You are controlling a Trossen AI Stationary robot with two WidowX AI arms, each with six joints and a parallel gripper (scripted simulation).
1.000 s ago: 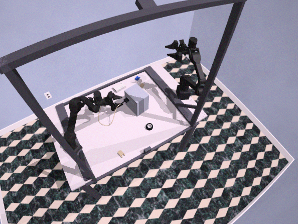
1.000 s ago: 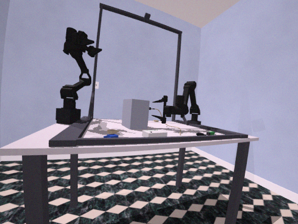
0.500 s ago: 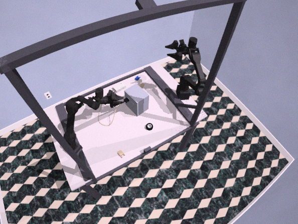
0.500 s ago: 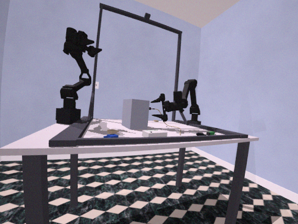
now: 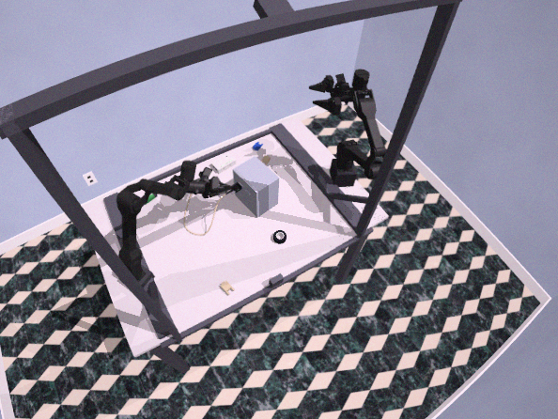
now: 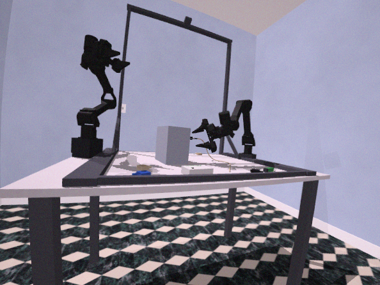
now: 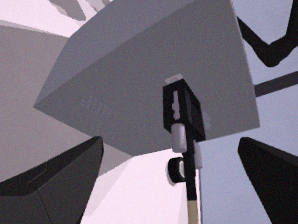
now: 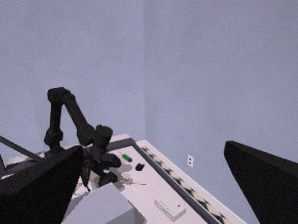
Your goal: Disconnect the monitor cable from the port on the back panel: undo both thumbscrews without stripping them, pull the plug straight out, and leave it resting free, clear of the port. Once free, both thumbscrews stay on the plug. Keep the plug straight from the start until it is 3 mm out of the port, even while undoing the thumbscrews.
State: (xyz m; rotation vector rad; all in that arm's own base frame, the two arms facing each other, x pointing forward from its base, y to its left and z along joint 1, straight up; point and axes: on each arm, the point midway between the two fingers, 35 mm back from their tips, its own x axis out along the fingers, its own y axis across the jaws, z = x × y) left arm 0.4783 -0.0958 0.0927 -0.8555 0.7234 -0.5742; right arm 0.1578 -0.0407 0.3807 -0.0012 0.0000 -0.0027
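Right now the grey box is 3 cm behind my left hand, 14 cm to the right of it and 5 cm below it.
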